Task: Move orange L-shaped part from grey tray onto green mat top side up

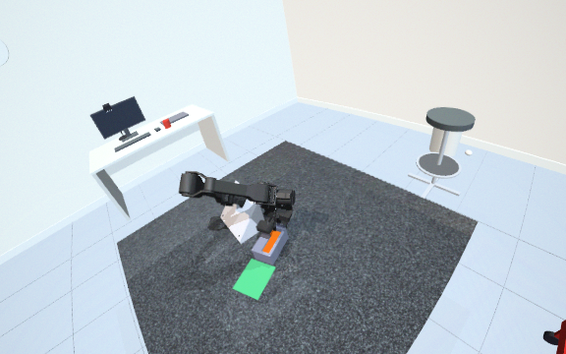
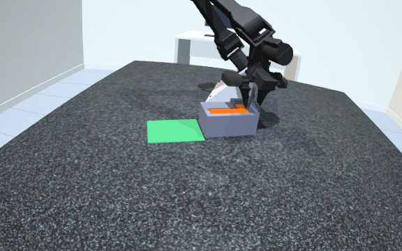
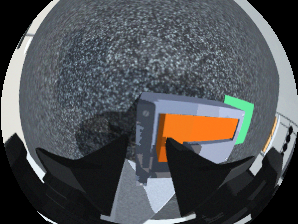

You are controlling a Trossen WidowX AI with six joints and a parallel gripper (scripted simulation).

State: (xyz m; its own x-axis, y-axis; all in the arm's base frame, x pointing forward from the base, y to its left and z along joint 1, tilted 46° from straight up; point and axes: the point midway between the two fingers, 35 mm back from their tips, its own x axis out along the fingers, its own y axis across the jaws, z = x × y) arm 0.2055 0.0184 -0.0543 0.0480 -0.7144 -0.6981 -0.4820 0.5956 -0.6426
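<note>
Now: the orange L-shaped part 5 cm to the right of my gripper tip, 2 cm below it and 2 cm ahead of it. Also, from my gripper tip: green mat 20 cm to the right, 10 cm ahead, 8 cm below.
</note>
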